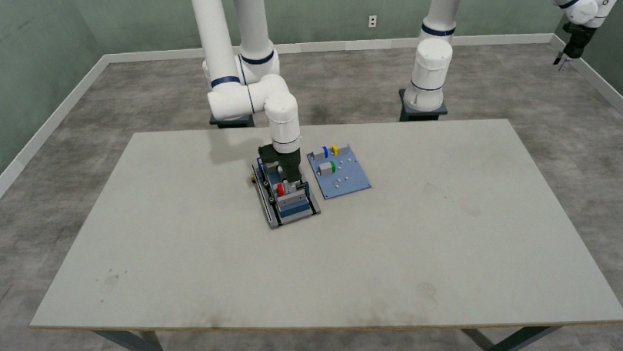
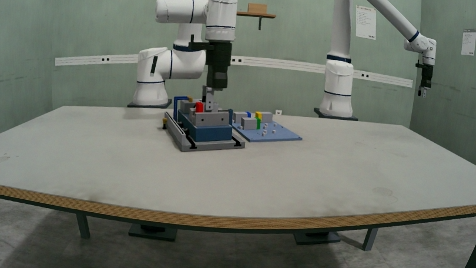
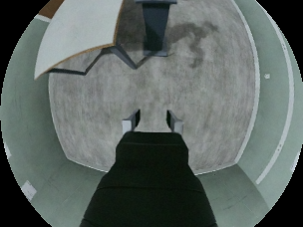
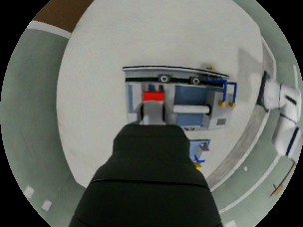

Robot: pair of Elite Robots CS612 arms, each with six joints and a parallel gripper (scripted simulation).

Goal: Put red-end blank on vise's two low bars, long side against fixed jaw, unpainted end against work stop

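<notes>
My right gripper is now 2 cm above the red-ended blank. From my right hand the other things lie so: fixed jaw 3 cm ahead, 2 cm to the left, 4 cm below; then work stop 2 cm behind, 5 cm to the left, 3 cm below; then moving jaw 3 cm behind, 4 cm below.
</notes>
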